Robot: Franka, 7 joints.
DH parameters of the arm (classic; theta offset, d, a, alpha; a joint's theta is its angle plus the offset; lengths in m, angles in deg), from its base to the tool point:
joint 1: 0 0.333 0 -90
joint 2: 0 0 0 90
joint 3: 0 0.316 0.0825 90
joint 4: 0 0 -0.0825 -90
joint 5: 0 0.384 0 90
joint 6: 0 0 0.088 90
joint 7: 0 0.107 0 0
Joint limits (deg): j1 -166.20..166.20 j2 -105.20..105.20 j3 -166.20..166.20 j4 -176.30..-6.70 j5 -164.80..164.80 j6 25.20..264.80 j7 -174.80..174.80
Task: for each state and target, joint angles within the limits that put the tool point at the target. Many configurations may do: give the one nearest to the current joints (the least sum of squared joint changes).
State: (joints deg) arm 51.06 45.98 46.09 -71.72 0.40 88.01 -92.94
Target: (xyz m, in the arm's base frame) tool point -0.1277 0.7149 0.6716
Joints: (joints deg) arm 69.13 40.50 55.59 -48.72 1.97 111.96 -92.94
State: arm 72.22 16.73 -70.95 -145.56 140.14 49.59 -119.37
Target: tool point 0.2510 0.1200 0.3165
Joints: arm 73.65 3.60 -70.44 -176.30 123.90 28.26 -119.37
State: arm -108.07 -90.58 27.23 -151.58 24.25 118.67 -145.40
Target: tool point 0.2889 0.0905 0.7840
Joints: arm -102.65 -100.69 27.54 -124.46 25.12 126.33 -145.40
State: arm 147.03 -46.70 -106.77 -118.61 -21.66 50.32 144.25
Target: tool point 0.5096 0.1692 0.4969
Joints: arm 138.43 -34.33 -98.86 -87.90 -24.19 55.25 144.25
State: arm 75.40 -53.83 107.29 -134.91 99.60 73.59 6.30
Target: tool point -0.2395 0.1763 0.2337
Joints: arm 62.62 -62.36 77.74 -165.10 89.04 73.77 6.30
